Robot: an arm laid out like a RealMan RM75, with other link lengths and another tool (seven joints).
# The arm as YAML. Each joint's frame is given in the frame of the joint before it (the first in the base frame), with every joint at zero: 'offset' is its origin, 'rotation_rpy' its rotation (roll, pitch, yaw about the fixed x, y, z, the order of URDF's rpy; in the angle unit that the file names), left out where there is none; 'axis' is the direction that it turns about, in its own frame. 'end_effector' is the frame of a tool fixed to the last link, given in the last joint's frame.
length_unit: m
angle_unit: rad
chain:
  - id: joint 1
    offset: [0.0, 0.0, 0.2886]
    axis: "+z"
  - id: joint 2
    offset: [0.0, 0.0, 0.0]
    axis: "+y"
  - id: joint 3
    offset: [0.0, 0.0, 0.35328]
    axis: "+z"
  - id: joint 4
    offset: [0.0, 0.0, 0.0]
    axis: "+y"
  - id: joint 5
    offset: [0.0, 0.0, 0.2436]
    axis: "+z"
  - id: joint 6
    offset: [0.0, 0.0, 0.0]
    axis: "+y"
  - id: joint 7
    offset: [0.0, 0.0, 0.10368]
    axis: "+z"
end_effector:
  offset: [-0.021, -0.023, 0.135]
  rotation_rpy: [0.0, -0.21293, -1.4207]
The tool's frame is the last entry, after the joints.
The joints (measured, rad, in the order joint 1, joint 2, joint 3, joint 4, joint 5, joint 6, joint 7), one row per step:
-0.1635 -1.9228 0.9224 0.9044 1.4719 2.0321 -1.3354
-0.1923 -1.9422 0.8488 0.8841 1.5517 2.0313 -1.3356
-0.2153 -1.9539 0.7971 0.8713 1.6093 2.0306 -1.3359
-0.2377 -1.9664 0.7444 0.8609 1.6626 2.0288 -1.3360
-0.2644 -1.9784 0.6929 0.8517 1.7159 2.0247 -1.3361
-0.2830 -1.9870 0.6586 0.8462 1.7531 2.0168 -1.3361
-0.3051 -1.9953 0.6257 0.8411 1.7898 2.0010 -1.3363
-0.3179 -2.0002 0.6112 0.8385 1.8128 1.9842 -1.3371
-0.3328 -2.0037 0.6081 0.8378 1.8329 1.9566 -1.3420
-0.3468 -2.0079 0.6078 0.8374 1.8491 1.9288 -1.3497
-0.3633 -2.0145 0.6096 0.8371 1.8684 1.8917 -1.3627
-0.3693 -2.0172 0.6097 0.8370 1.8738 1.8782 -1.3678
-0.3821 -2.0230 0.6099 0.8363 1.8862 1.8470 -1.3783
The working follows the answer.
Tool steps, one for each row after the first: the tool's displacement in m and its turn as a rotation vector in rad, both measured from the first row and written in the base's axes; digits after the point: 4 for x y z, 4 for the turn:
-0.0056 0.0092 -0.0048 0.0058 0.0155 0.0318
-0.0089 0.0161 -0.0079 0.0078 0.0276 0.0517
-0.0113 0.0233 -0.0106 0.0136 0.0356 0.0711
-0.0122 0.0320 -0.0135 0.0191 0.0441 0.0873
-0.0131 0.0387 -0.0160 0.0243 0.0517 0.1010
-0.0135 0.0480 -0.0186 0.0333 0.0620 0.1160
-0.0146 0.0543 -0.0212 0.0379 0.0731 0.1286
-0.0155 0.0629 -0.0248 0.0412 0.0913 0.1423
-0.0157 0.0712 -0.0285 0.0434 0.1067 0.1566
-0.0160 0.0812 -0.0341 0.0446 0.1250 0.1778
-0.0157 0.0850 -0.0358 0.0463 0.1299 0.1857
-0.0157 0.0934 -0.0397 0.0512 0.1415 0.2040

Tool pose at each row, in the base's axes (x y z in m, rotation vector in rad; rounded; the steps above come from the unrounded poses):
-0.3409 0.3011 0.0397 1.8280 1.7447 0.6985
-0.3465 0.3103 0.0349 1.8178 1.7870 0.7043
-0.3498 0.3172 0.0318 1.8116 1.8151 0.7043
-0.3522 0.3244 0.0291 1.8053 1.8400 0.7113
-0.3531 0.3331 0.0262 1.8016 1.8619 0.7162
-0.3539 0.3398 0.0237 1.7989 1.8807 0.7206
-0.3544 0.3491 0.0211 1.7993 1.9024 0.7272
-0.3555 0.3554 0.0184 1.7992 1.9225 0.7277
-0.3564 0.3640 0.0149 1.8016 1.9485 0.7213
-0.3566 0.3723 0.0111 1.8008 1.9732 0.7162
-0.3568 0.3823 0.0056 1.7952 2.0070 0.7102
-0.3566 0.3861 0.0038 1.7926 2.0182 0.7108
-0.3566 0.3945 0.0000 1.7873 2.0446 0.7130

